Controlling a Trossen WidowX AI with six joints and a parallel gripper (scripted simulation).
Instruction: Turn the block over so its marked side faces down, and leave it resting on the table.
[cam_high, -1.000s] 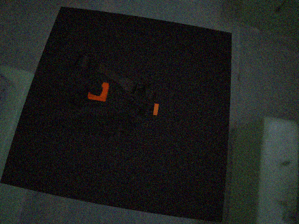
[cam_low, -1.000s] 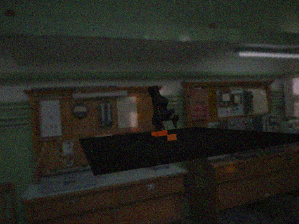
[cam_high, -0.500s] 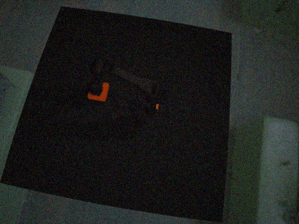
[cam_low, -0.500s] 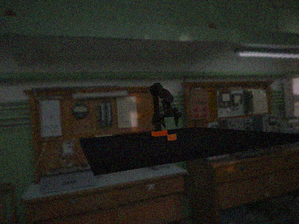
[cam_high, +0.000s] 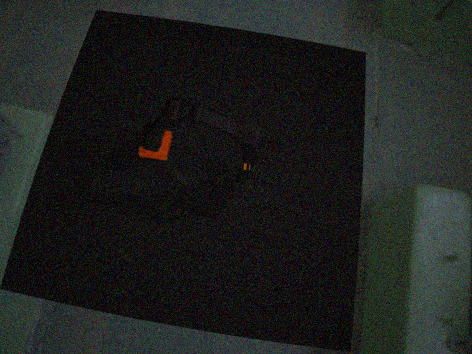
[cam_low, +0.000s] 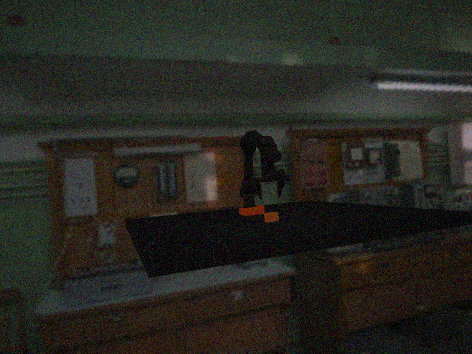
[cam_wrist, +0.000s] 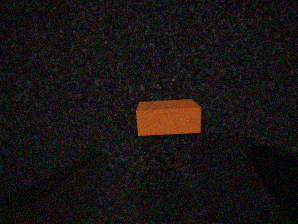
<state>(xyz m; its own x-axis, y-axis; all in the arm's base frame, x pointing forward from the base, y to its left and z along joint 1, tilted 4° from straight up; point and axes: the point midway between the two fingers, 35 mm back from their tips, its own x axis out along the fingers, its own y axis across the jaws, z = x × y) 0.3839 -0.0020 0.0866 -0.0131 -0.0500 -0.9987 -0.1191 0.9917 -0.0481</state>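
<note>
The block lies 80 mm below my gripper tip and 10 mm behind it.
</note>
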